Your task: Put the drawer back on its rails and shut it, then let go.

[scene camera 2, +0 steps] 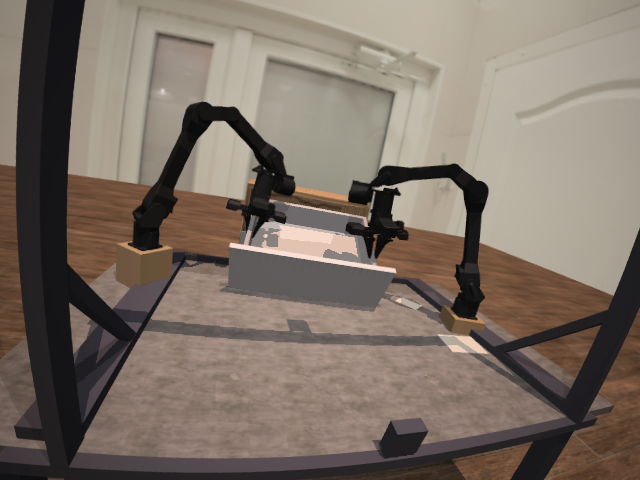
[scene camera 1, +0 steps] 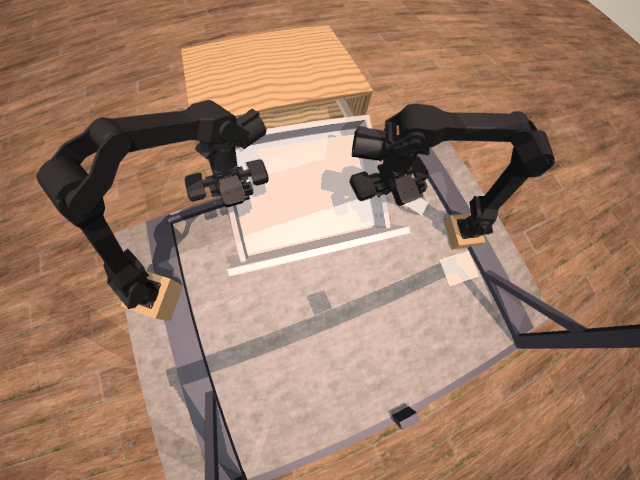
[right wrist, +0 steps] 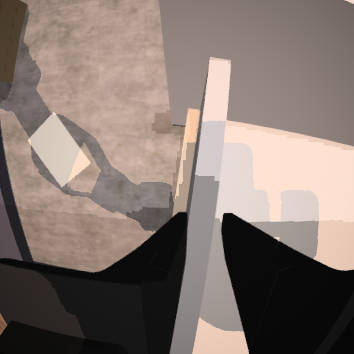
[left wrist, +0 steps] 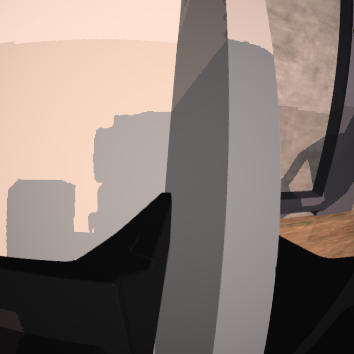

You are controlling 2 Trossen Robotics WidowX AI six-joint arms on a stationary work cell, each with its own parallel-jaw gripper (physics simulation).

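Places are measured from the left arm's base along level axes (x back, y up, z left), in centimetres.
Where they show: left gripper, fingertip midpoint: (left wrist: 185,202); right gripper, fingertip midpoint: (scene camera 2: 372,258) (scene camera 1: 381,194) (right wrist: 203,220); left arm's base at its link origin: (scene camera 2: 145,245) (scene camera 1: 145,292); right arm's base at its link origin: (scene camera 2: 463,314) (scene camera 1: 467,228).
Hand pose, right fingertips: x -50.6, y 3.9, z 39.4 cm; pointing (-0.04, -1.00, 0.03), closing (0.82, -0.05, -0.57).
Note:
Each offset is from my right fingertips to the centre of the thing. "pt": to the spot under its first point. Level surfaces: height alone.
The white drawer {pt dx +12.5, dy +0.4, dz -19.8 cm} (scene camera 1: 317,252) (scene camera 2: 310,279) is out in front of the wooden cabinet {dx +36.6, dy -8.1, dz +22.8 cm} (scene camera 1: 273,62) (scene camera 2: 310,195), its back end by the cabinet's opening. Its front panel slants a little in both scene views. Whether its runners touch the rails is hidden. My left gripper (left wrist: 185,202) (scene camera 2: 252,241) is shut on the drawer's left side wall (left wrist: 252,150). My right gripper (right wrist: 203,220) (scene camera 2: 373,254) is shut on the right side wall (right wrist: 212,150); a narrow gap shows beside one finger in the right wrist view. A pale cabinet rail {pt dx +15.5, dy +0.1, dz +28.4 cm} (scene camera 1: 344,107) shows at the opening's right.
Dark frame beams {pt dx +42.0, dy -12.0, dz -45.8 cm} (scene camera 1: 180,330) (scene camera 2: 139,310) run along both sides of the grey mat {dy -14.0 cm} (scene camera 1: 330,372) (scene camera 2: 289,392). A small dark block {dx -19.1, dy -10.8, dz -53.0 cm} (scene camera 1: 404,415) (scene camera 2: 404,437) sits at the near edge. Wooden arm bases {pt dx +45.6, dy -4.6, dz -39.3 cm} (scene camera 1: 164,298) {pt dx -27.8, dy -9.8, dz -1.3 cm} (scene camera 1: 457,238) stand left and right of the drawer.

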